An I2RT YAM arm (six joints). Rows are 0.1 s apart.
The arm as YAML. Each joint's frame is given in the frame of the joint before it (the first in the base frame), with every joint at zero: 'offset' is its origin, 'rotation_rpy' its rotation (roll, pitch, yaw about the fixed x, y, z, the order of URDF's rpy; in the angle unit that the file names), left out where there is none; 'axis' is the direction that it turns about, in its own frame. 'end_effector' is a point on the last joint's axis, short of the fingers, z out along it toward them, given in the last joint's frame.
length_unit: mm
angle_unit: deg
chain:
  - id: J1
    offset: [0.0, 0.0, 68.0]
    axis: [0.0, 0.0, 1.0]
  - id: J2
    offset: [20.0, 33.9, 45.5]
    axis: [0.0, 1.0, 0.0]
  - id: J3
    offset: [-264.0, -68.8, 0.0]
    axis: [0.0, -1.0, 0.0]
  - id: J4
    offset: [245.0, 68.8, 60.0]
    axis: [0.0, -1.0, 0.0]
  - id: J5
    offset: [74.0, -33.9, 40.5]
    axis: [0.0, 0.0, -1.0]
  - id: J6
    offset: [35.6, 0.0, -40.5]
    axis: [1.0, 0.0, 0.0]
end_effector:
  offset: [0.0, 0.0, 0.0]
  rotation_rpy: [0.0, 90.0, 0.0]
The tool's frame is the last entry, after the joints.
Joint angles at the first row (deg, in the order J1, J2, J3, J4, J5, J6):
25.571 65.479 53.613 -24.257 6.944 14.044
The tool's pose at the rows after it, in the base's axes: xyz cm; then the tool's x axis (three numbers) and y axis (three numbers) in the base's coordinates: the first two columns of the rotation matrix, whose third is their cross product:
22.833 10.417 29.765 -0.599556 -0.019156 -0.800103 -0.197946 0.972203 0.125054
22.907 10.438 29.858 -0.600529 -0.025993 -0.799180 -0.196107 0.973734 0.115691
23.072 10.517 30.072 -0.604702 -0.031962 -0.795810 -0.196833 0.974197 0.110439
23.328 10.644 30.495 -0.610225 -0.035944 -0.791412 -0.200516 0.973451 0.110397
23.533 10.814 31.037 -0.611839 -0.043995 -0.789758 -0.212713 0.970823 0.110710
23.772 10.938 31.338 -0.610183 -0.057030 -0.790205 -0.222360 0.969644 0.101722
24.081 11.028 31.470 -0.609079 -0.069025 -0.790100 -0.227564 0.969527 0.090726
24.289 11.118 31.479 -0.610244 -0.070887 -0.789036 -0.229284 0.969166 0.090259
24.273 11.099 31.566 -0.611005 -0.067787 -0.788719 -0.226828 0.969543 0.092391
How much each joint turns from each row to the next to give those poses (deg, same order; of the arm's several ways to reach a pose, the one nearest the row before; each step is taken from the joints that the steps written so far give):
-0.043 0.054 0.089 -0.155 0.157 0.017
0.025 0.264 0.449 -0.449 0.386 -0.315
0.010 0.562 0.950 -0.794 0.067 -0.206
-0.032 0.818 1.582 -1.158 -0.295 -0.099
0.067 0.692 1.689 -1.098 -0.565 -0.367
0.000 0.679 1.122 -0.503 -0.143 -0.741
-0.108 0.784 0.837 -0.194 0.040 -0.729
-0.033 0.538 0.396 0.046 -0.110 -0.092
-0.019 -0.032 0.181 -0.221 0.021 0.173

